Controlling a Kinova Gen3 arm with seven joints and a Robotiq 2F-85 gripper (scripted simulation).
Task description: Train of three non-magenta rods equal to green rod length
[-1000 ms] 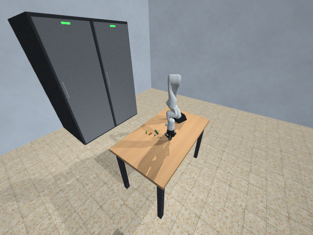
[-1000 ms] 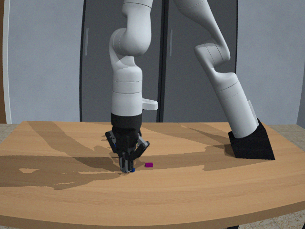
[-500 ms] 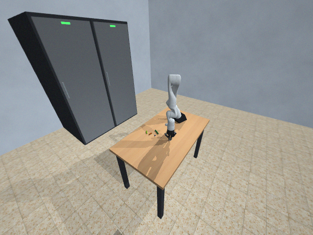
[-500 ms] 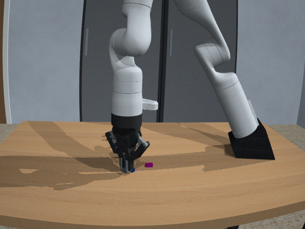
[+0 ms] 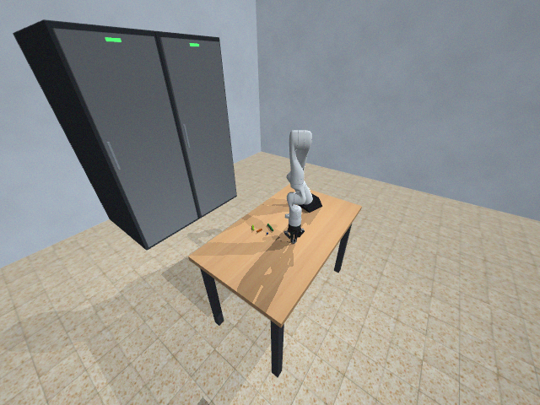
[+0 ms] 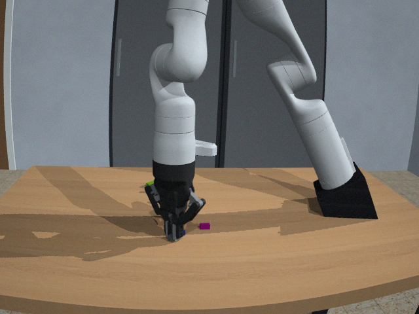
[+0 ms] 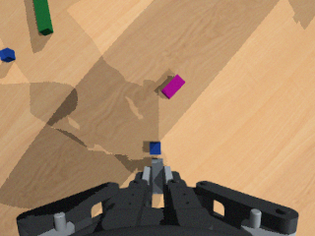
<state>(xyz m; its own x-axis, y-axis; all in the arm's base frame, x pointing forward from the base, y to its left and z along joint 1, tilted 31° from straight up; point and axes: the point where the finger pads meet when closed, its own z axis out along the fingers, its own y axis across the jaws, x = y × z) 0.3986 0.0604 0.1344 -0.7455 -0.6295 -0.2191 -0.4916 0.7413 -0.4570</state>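
Now: hand 20 mm above the grey rod. The rest, counted from my hand: orange rod (250 mm to the right, 30 mm behind, 20 mm below); green rod (190 mm to the right, 80 mm behind, 20 mm below); magenta rod (80 mm behind, 30 mm to the right, 20 mm below).
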